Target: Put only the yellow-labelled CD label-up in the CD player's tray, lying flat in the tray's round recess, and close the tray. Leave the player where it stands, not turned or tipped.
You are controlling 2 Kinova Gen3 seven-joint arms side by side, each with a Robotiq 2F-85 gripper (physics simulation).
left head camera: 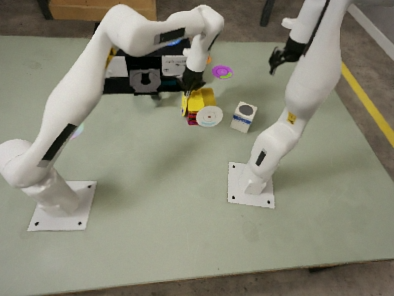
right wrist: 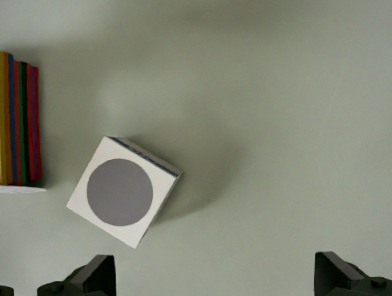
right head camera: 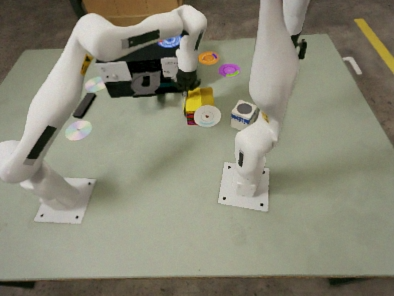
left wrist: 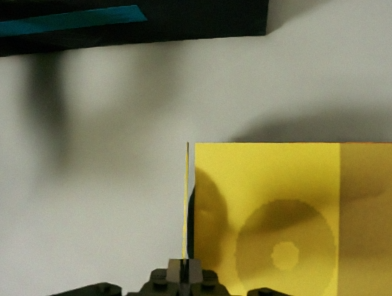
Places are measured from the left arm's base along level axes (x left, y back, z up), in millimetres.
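Pixels of known places: left gripper, between the fingertips: [left head camera: 186, 95] [right head camera: 184, 96] [left wrist: 183, 280]; right gripper, between the fingertips: [left head camera: 283, 74] [right wrist: 214, 277]; left arm's base, origin of its link: [left head camera: 64, 204] [right head camera: 66, 199]; right arm's base, origin of its link: [left head camera: 250, 183] [right head camera: 244, 185].
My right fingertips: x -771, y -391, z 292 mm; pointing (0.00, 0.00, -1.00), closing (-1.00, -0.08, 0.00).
For each thing: its top centre in the pictures, then the offset to it from my right fingertips.
- yellow-labelled CD, centre of its top: [left wrist: 159, 275] [left head camera: 184, 92] dx +359, dy -72, dz -174 mm
- white disc, centre of its top: [right head camera: 207, 107] [left head camera: 211, 107] dx +247, dy +8, dz -175 mm
- white box, centre of its top: [right wrist: 119, 192] [right head camera: 244, 108] [left head camera: 246, 110] dx +89, dy -6, dz -196 mm
- remote, centre of its top: [right head camera: 84, 103] dx +869, dy -99, dz -272 mm
The yellow-labelled CD [left head camera: 184, 103] [left wrist: 186, 200] stands upright, seen edge-on in the left wrist view, with a narrow gap to the yellow-topped stack of cases [left head camera: 202, 100] [right head camera: 202, 97] [left wrist: 280, 170]. My left gripper [left head camera: 188, 92] [right head camera: 186, 91] [left wrist: 183, 280] points down and is shut on the CD's edge. The black CD player [left head camera: 117, 86] [right head camera: 120, 90] [left wrist: 215, 20] stands behind and to the left. Its grey tray [left head camera: 137, 80] [right head camera: 136, 82] is out, with its round recess showing. My right gripper [left head camera: 273, 62] [right wrist: 214, 277] is open and empty, high at the right.
A white disc [left head camera: 202, 117] [right head camera: 201, 117] leans at the stack's front. A white box [left head camera: 241, 125] [right head camera: 238, 120] [right wrist: 120, 235] stands right of it. Purple [left head camera: 215, 70] [right head camera: 224, 70] and orange [right head camera: 203, 58] discs lie behind. A remote [right head camera: 85, 105] and silver discs [right head camera: 74, 132] lie left.
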